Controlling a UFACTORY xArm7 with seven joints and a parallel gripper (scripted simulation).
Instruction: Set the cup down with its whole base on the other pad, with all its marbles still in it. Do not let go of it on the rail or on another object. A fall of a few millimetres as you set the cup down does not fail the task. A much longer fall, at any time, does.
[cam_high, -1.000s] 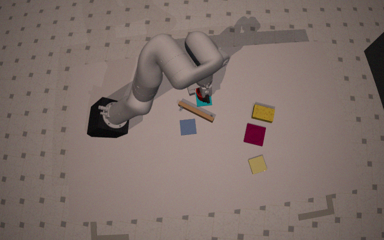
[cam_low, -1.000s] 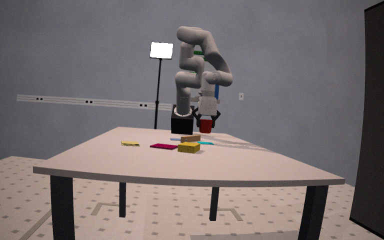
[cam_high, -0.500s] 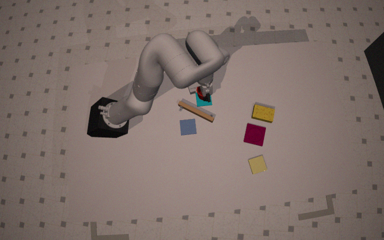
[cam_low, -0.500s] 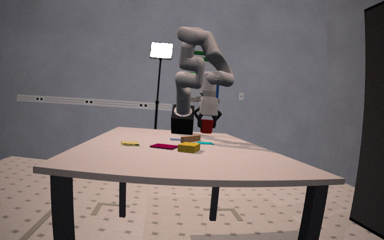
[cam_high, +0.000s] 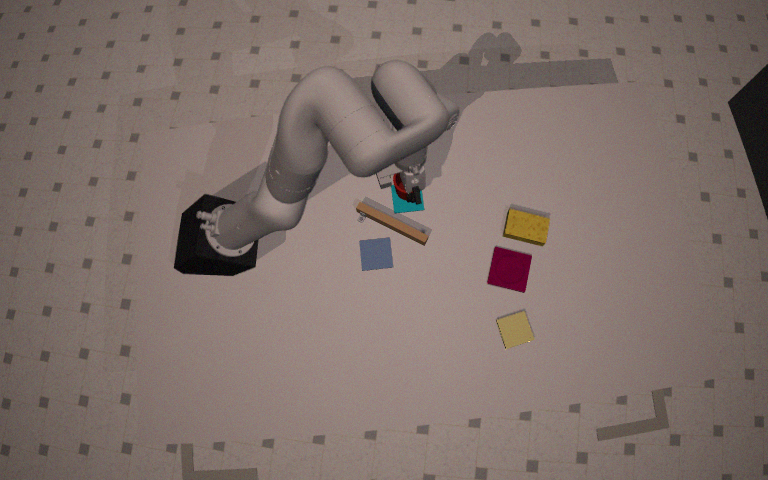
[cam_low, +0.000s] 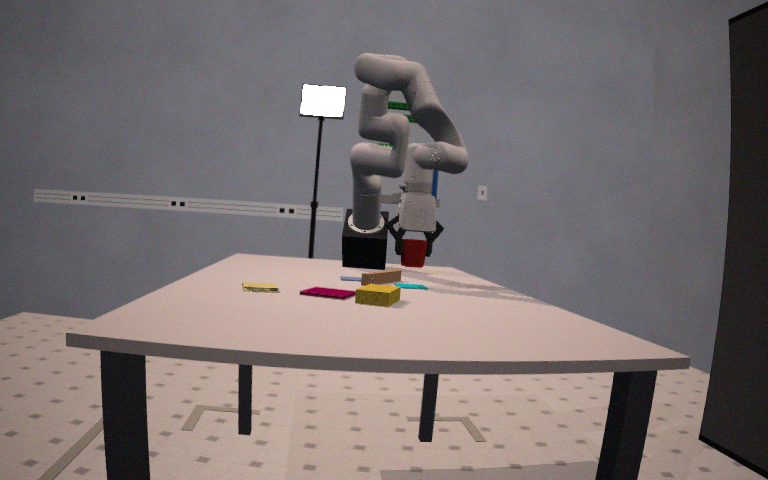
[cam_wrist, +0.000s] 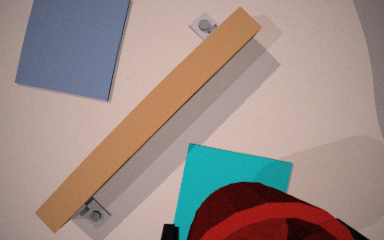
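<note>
Right now the wooden rail is 9 cm below my hand, 8 cm to the right of it and 4 cm behind it. From my hand the other things lie so: red cup: 2 cm below; green marble: 3 cm below, 1 cm to the left, 1 cm ahead; yellow sponge block: 31 cm ahead, 8 cm to the right, 8 cm below.
</note>
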